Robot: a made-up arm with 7 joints.
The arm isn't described. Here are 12 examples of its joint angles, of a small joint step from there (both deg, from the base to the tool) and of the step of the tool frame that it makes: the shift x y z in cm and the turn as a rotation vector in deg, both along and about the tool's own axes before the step.
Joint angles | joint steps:
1: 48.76 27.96 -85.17 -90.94 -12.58 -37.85 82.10 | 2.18 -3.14 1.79 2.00 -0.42 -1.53 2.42
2: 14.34 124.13 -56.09 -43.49 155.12 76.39 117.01 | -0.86 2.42 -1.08 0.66 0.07 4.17 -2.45
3: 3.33 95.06 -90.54 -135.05 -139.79 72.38 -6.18 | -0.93 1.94 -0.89 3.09 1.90 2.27 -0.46
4: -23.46 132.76 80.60 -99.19 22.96 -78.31 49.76 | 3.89 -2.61 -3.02 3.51 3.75 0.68 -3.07
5: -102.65 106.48 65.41 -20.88 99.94 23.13 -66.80 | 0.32 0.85 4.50 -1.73 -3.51 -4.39 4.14
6: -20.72 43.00 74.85 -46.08 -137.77 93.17 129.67 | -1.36 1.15 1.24 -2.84 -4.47 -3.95 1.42
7: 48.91 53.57 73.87 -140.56 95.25 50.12 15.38 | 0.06 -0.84 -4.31 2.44 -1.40 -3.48 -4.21
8: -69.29 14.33 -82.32 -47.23 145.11 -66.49 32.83 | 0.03 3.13 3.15 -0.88 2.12 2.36 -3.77
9: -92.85 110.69 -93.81 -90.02 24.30 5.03 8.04 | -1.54 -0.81 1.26 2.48 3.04 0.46 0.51
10: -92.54 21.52 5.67 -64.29 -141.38 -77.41 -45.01 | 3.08 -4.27 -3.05 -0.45 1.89 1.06 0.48
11: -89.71 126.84 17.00 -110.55 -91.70 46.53 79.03 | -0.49 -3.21 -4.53 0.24 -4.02 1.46 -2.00
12: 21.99 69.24 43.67 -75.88 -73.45 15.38 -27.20 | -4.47 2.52 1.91 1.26 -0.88 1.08 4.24
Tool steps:
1: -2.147 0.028 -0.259 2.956 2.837 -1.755
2: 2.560 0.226 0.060 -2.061 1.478 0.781
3: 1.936 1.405 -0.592 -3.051 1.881 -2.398
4: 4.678 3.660 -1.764 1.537 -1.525 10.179
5: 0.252 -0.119 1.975 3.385 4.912 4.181
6: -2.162 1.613 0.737 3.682 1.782 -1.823
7: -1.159 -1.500 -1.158 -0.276 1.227 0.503
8: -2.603 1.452 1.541 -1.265 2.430 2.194
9: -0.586 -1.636 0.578 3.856 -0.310 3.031
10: -4.237 -3.368 0.344 -0.088 -0.286 6.026
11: 2.880 1.902 0.429 -2.548 -0.586 -1.493
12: -2.316 -1.587 -2.288 5.951 -6.300 0.943
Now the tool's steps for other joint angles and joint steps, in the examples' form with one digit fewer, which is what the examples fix.
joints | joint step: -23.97 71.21 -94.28 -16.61 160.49 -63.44 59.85 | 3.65 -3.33 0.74 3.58 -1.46 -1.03 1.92
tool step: 2.26 -1.85 1.60 -1.56 -1.21 -0.93
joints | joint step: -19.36 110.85 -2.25 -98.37 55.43 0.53 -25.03 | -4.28 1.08 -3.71 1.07 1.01 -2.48 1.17
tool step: -0.25 -0.78 -0.46 1.03 1.41 2.03
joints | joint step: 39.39 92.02 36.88 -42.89 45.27 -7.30 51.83 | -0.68 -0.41 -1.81 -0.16 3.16 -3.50 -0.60
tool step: 0.06 0.04 -1.02 2.12 1.38 -2.40
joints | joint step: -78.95 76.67 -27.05 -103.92 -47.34 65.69 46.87 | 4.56 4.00 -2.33 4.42 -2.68 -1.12 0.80
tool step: 0.54 -0.21 -5.59 -10.45 -0.43 -1.11
